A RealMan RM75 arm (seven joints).
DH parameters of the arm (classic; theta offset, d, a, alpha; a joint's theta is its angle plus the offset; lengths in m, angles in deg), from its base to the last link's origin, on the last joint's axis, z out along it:
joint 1: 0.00 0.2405 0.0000 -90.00
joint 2: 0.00 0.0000 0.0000 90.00
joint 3: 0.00 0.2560 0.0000 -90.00
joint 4: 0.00 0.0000 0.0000 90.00
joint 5: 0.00 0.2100 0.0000 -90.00
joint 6: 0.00 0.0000 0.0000 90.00
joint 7: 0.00 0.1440 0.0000 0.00
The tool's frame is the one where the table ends.
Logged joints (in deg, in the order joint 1, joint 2, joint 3, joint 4, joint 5, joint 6, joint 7), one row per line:
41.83 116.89 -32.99 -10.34 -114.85 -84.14 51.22
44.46 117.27 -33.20 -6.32 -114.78 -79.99 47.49
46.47 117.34 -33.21 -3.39 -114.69 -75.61 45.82
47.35 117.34 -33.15 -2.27 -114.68 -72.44 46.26
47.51 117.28 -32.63 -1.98 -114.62 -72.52 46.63
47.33 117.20 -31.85 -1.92 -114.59 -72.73 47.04
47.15 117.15 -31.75 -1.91 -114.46 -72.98 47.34
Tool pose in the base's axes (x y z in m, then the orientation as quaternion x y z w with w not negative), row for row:
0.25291 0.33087 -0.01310 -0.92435 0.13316 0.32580 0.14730
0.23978 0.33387 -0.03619 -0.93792 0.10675 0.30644 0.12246
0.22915 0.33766 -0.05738 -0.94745 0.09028 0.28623 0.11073
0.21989 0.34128 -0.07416 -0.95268 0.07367 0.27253 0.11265
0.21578 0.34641 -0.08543 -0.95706 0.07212 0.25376 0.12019
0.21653 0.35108 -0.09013 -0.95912 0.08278 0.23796 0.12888
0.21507 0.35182 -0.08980 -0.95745 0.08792 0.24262 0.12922
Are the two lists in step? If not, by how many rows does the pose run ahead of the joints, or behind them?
The pose runs 2 rows behind the joints: the pose in row i belongs to the joints in row i - 2.
